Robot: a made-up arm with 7 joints.
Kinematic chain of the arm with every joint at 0, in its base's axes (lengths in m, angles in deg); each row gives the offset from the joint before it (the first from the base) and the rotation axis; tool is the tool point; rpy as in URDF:
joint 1: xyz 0 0 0.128 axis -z
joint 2: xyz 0 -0.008 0.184 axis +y
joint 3: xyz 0 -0.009 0.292 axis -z
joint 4: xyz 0 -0.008 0.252 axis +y
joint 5: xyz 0 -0.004 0.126 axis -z
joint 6: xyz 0 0 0.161 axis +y
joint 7: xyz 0 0 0.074 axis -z
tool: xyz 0 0 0 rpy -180 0 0
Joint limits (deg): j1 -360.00..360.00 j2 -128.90..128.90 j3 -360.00..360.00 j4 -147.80..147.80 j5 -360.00..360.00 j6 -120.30..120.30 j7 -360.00..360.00
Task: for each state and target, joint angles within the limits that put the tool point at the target. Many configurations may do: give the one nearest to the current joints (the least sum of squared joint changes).
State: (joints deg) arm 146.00 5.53 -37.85 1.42 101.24 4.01 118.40
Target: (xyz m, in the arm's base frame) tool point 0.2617 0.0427 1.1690
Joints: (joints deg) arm 162.14 -21.61 -44.40 14.52 101.29 -1.76 118.40
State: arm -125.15 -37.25 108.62 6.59 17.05 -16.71 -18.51
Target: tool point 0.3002 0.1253 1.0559
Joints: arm -132.08 -3.97 99.62 57.46 18.31 -11.96 -18.51
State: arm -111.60 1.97 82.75 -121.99 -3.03 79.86 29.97
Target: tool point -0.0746 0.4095 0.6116
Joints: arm -64.33 34.00 112.73 -124.41 -10.90 83.57 29.97
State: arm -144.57 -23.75 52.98 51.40 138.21 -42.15 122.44
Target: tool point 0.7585 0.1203 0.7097
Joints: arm -174.67 -67.83 66.49 28.98 138.89 -28.46 122.44
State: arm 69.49 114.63 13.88 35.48 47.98 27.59 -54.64
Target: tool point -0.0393 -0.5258 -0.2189
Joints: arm 76.85 112.58 17.95 64.26 45.87 34.97 -54.64
